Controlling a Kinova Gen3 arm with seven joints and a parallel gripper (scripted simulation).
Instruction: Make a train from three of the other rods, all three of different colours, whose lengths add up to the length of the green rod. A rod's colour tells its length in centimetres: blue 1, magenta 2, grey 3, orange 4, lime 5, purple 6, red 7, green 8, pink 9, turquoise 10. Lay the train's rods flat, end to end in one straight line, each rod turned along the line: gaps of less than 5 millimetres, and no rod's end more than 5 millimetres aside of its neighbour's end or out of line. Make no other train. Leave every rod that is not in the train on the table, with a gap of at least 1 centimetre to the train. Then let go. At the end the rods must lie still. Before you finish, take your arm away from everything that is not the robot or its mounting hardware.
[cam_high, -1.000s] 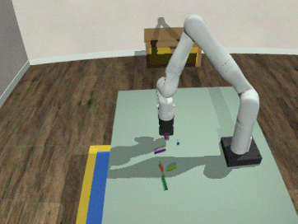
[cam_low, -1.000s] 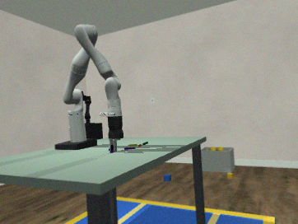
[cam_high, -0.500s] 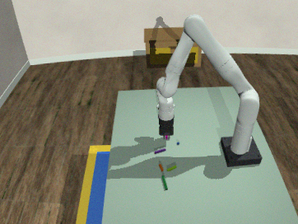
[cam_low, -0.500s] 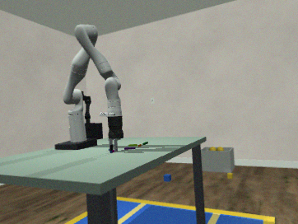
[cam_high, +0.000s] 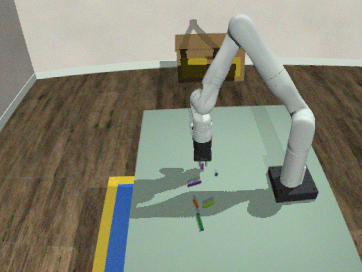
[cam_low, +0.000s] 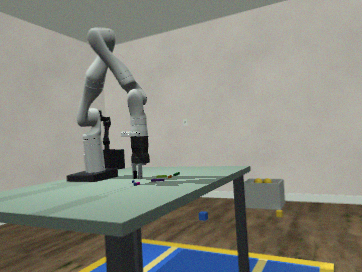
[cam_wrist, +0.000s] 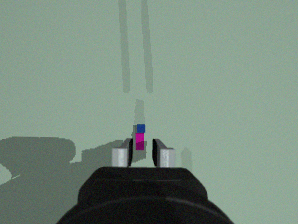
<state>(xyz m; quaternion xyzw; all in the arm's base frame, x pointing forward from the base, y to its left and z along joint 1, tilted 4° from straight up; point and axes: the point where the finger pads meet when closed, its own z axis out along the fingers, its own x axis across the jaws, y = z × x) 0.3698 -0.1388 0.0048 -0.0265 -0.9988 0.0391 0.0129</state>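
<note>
My gripper is now 1 cm to the left of the magenta rod and 4 cm above it. From my hand the other things lie so: orange rod: 4 cm ahead, 21 cm to the left, 4 cm below; then lime rod: 1 cm behind, 21 cm to the left, 4 cm below; then purple rod: 4 cm ahead, 9 cm to the left, 4 cm below.
</note>
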